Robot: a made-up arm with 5 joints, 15 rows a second.
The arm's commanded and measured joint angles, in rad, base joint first. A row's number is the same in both.
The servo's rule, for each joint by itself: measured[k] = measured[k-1] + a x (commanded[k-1-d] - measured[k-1]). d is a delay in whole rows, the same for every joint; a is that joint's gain. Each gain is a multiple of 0.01, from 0.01 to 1. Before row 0 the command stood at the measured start. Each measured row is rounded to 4 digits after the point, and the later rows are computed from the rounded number. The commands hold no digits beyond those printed.
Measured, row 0: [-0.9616, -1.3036, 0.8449, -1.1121, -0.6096]
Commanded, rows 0 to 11: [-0.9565, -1.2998, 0.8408, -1.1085, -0.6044]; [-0.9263, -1.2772, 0.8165, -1.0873, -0.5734]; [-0.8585, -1.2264, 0.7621, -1.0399, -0.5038]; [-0.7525, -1.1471, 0.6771, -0.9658, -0.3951]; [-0.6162, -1.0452, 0.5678, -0.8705, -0.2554]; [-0.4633, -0.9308, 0.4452, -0.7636, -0.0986]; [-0.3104, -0.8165, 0.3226, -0.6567, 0.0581]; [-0.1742, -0.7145, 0.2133, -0.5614, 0.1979]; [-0.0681, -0.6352, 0.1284, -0.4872, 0.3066]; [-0.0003, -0.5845, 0.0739, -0.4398, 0.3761]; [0.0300, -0.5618, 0.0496, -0.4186, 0.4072]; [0.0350, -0.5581, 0.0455, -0.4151, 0.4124]
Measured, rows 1 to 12: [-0.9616, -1.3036, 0.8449, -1.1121, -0.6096]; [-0.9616, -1.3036, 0.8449, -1.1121, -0.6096]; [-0.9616, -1.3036, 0.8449, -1.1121, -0.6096]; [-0.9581, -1.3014, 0.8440, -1.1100, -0.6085]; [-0.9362, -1.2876, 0.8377, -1.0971, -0.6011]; [-0.8826, -1.2527, 0.8203, -1.0645, -0.5807]; [-0.7928, -1.1925, 0.7874, -1.0082, -0.5417]; [-0.6709, -1.1085, 0.7369, -0.9297, -0.4816]; [-0.5277, -1.0072, 0.6698, -0.8350, -0.4012]; [-0.3778, -0.8985, 0.5899, -0.7334, -0.3047]; [-0.2373, -0.7936, 0.5033, -0.6354, -0.1992]; [-0.1206, -0.7033, 0.4171, -0.5509, -0.0930]
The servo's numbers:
d 3
a 0.69 0.57 0.23 0.57 0.21

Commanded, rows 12 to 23: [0.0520, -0.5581, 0.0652, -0.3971, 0.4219]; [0.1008, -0.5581, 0.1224, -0.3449, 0.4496]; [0.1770, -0.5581, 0.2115, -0.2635, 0.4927]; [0.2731, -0.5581, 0.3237, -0.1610, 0.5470]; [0.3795, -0.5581, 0.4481, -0.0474, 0.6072]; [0.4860, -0.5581, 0.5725, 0.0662, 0.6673]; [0.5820, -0.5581, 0.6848, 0.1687, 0.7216]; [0.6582, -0.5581, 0.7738, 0.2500, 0.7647]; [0.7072, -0.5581, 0.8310, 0.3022, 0.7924]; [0.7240, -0.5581, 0.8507, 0.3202, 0.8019]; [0.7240, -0.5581, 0.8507, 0.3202, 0.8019]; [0.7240, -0.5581, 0.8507, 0.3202, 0.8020]
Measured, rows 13 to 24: [-0.0376, -0.6356, 0.3382, -0.4876, 0.0055]; [0.0090, -0.5935, 0.2718, -0.4483, 0.0899]; [0.0269, -0.5733, 0.2198, -0.4294, 0.1576]; [0.0442, -0.5646, 0.1842, -0.4110, 0.2131]; [0.0833, -0.5609, 0.1700, -0.3733, 0.2628]; [0.1480, -0.5593, 0.1795, -0.3107, 0.3111]; [0.2343, -0.5586, 0.2127, -0.2254, 0.3606]; [0.3345, -0.5583, 0.2668, -0.1239, 0.4124]; [0.4390, -0.5582, 0.3371, -0.0155, 0.4659]; [0.5377, -0.5581, 0.4171, 0.0895, 0.5196]; [0.6208, -0.5581, 0.4991, 0.1810, 0.5711]; [0.6804, -0.5581, 0.5754, 0.2501, 0.6176]
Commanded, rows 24 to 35: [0.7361, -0.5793, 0.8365, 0.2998, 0.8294]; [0.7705, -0.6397, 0.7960, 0.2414, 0.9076]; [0.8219, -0.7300, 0.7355, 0.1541, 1.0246]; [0.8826, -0.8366, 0.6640, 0.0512, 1.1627]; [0.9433, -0.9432, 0.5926, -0.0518, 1.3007]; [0.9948, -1.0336, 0.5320, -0.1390, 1.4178]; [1.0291, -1.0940, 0.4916, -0.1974, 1.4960]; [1.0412, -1.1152, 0.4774, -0.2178, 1.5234]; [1.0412, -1.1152, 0.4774, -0.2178, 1.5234]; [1.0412, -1.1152, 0.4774, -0.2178, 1.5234]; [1.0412, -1.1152, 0.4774, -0.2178, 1.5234]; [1.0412, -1.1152, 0.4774, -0.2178, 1.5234]
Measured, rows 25 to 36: [0.7105, -0.5581, 0.6387, 0.2901, 0.6563]; [0.7198, -0.5581, 0.6875, 0.3073, 0.6869]; [0.7227, -0.5581, 0.7250, 0.3147, 0.7111]; [0.7319, -0.5702, 0.7506, 0.3062, 0.7359]; [0.7585, -0.6098, 0.7610, 0.2693, 0.7720]; [0.8022, -0.6783, 0.7551, 0.2036, 0.8250]; [0.8577, -0.7685, 0.7341, 0.1167, 0.8959]; [0.9168, -0.8681, 0.7016, 0.0207, 0.9809]; [0.9706, -0.9624, 0.6626, -0.0703, 1.0726]; [1.0110, -1.0374, 0.6233, -0.1427, 1.1615]; [1.0318, -1.0817, 0.5897, -0.1855, 1.2375]; [1.0383, -1.1008, 0.5639, -0.2039, 1.2975]
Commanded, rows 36 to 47: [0.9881, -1.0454, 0.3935, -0.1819, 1.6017]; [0.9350, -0.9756, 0.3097, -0.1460, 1.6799]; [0.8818, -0.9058, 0.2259, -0.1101, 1.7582]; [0.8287, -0.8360, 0.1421, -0.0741, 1.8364]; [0.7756, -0.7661, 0.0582, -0.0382, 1.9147]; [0.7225, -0.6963, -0.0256, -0.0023, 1.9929]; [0.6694, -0.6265, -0.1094, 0.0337, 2.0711]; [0.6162, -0.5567, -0.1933, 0.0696, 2.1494]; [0.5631, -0.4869, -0.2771, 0.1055, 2.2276]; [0.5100, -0.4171, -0.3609, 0.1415, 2.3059]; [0.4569, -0.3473, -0.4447, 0.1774, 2.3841]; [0.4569, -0.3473, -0.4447, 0.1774, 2.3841]
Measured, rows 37 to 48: [1.0403, -1.1090, 0.5440, -0.2118, 1.3449]; [1.0409, -1.1125, 0.5287, -0.2152, 1.3824]; [1.0411, -1.1140, 0.5169, -0.2167, 1.4120]; [1.0045, -1.0749, 0.4885, -0.1969, 1.4518]; [0.9565, -1.0183, 0.4474, -0.1679, 1.4997]; [0.9050, -0.9542, 0.3965, -0.1350, 1.5540]; [0.8524, -0.8868, 0.3380, -0.1003, 1.6133]; [0.7994, -0.8180, 0.2736, -0.0649, 1.6766]; [0.7463, -0.7486, 0.2048, -0.0292, 1.7430]; [0.6932, -0.6790, 0.1325, 0.0067, 1.8119]; [0.6401, -0.6093, 0.0576, 0.0426, 1.8828]; [0.5870, -0.5395, -0.0194, 0.0785, 1.9552]
